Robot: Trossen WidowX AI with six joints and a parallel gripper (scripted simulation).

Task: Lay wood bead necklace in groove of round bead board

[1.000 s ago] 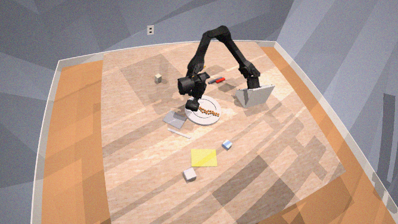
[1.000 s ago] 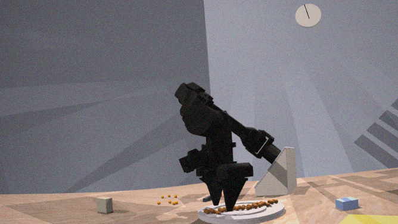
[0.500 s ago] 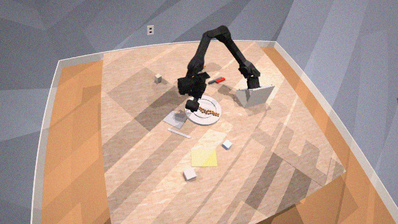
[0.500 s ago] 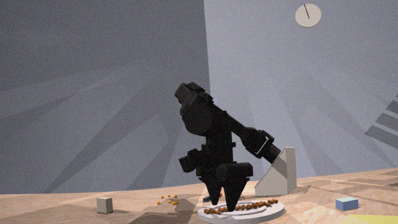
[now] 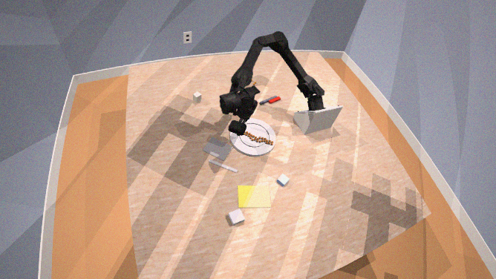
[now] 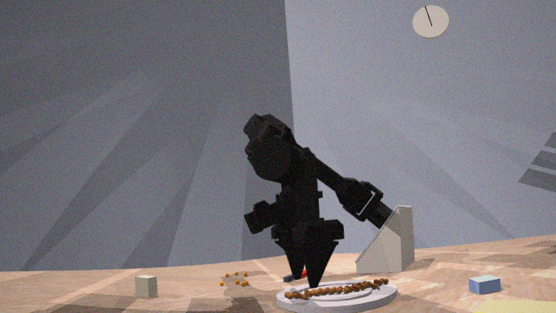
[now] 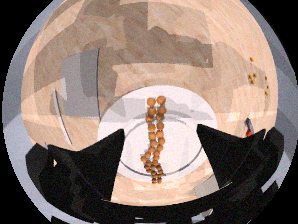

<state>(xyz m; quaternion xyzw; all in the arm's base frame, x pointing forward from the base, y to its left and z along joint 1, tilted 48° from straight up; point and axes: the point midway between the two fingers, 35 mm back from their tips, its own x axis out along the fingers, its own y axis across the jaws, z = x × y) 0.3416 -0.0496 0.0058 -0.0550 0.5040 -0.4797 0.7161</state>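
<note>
The grey sheet lies 12 cm ahead of my gripper tip, 6 cm to the left of it and 3 cm below it. The rest, counted from my gripper tip: blue block: 8 cm behind, 27 cm to the left, 2 cm below; stick: 12 cm ahead, 14 cm to the left, 3 cm below; red-tipped tool: 22 cm behind, 16 cm to the right, 3 cm below.
</note>
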